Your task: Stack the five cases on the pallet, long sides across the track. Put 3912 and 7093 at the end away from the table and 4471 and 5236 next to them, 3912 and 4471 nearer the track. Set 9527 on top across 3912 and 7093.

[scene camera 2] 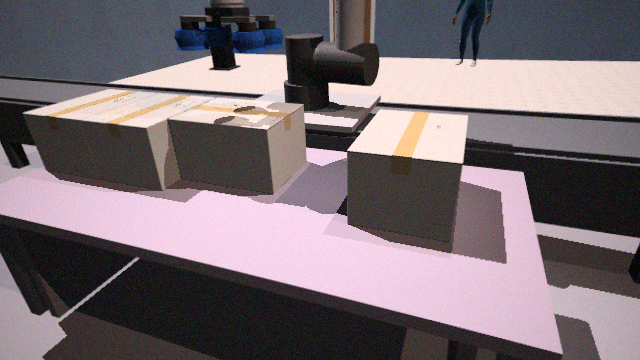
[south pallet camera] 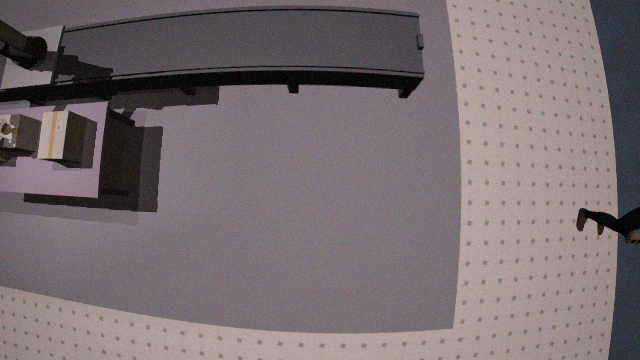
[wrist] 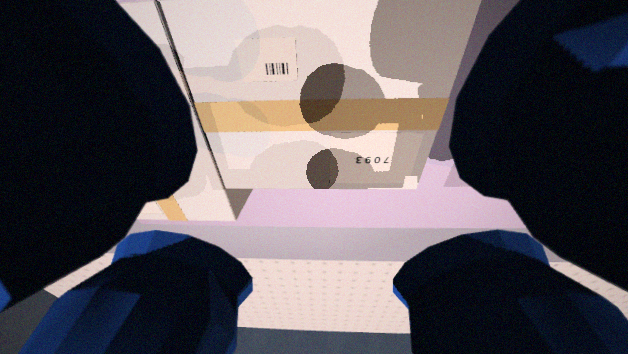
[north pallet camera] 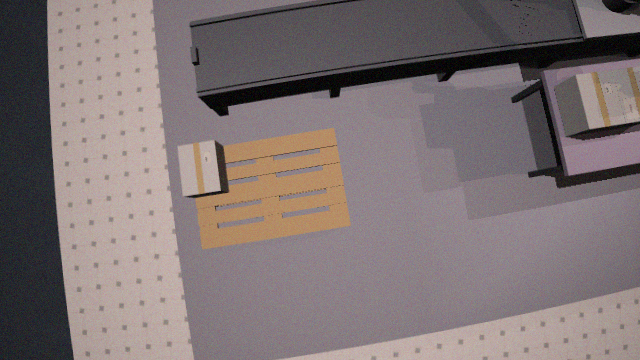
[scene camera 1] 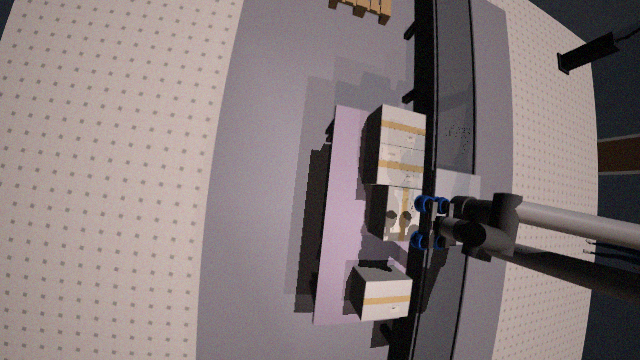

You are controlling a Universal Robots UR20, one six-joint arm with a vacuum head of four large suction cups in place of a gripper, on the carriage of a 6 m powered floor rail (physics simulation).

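Places are measured from the arm's base along level axes (x ahead, y left, z up), in millimetres.
Pixels of known places: hand at its tool point: (scene camera 2: 231,48) (wrist: 321,218) (scene camera 1: 427,221); arm's base at its link origin: (scene camera 2: 307,104) (scene camera 1: 457,208).
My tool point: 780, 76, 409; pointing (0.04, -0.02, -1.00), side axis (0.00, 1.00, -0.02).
Observation:
Ahead of a thing's pixels: the offset from my tool point to its top centre, as dx, dy, dz. Level surfaces: height alone.
Case 7093 {-2, -7, -214} (scene camera 1: 395,200) (scene camera 2: 225,150) (south pallet camera: 27,132) (wrist: 250,172) sits mid-table, its number readable in the wrist view. My vacuum head (scene camera 1: 431,222) (scene camera 2: 229,39) (wrist: 322,210) is open, holds no case and hangs well above it, offset toward the rail. Two cases {+45, -637, -214} (scene camera 1: 402,137) (scene camera 2: 60,145) (north pallet camera: 575,107) stand side by side next to 7093 at the north end of the table {dz -448} (scene camera 1: 340,225) (scene camera 2: 250,240) (north pallet camera: 600,155) (south pallet camera: 65,180). Another case {+45, +618, -214} (scene camera 1: 387,311) (scene camera 2: 405,205) (south pallet camera: 77,137) stands apart at the south end. One case (north pallet camera: 187,167) is on the pallet (scene camera 1: 359,7) (north pallet camera: 275,230), at its far end, track side. Those numbers are unreadable.
The floor rail (scene camera 1: 452,100) (north pallet camera: 350,50) (south pallet camera: 250,40) runs along the table. The arm's carriage plate (scene camera 1: 457,182) (scene camera 2: 340,120) stands on it beside 7093. A person (scene camera 2: 472,25) (south pallet camera: 627,222) is on the dotted floor. A black post (scene camera 1: 587,52) stands beyond the rail.

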